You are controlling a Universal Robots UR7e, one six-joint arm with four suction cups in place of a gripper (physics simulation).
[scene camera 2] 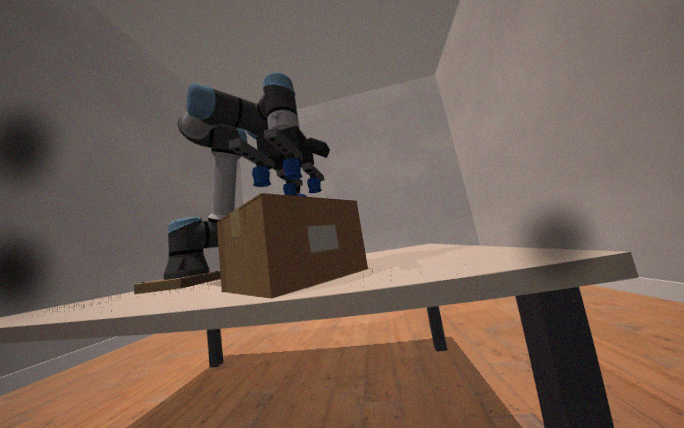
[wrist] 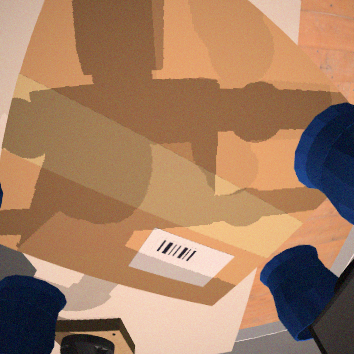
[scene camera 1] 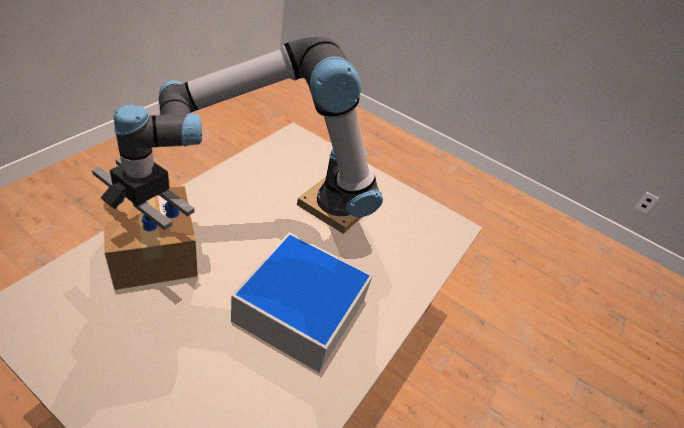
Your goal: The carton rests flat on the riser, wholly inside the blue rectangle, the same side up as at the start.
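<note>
The brown carton rests flat on the table, left of the riser in the scene camera 1 view. Tape crosses its top. A white barcode label is on the top, and a pale label shows on one side. The grey riser stands apart from the carton, and the blue rectangle covers most of its top with no carton on it. My gripper is open, its blue suction cups a little above the carton's top. Some cups are partly hidden in both scene views.
The pale table carries the arm's wooden base plate behind the riser. The forearm reaches out high over the table towards the carton. Wooden floor and grey walls surround the table.
</note>
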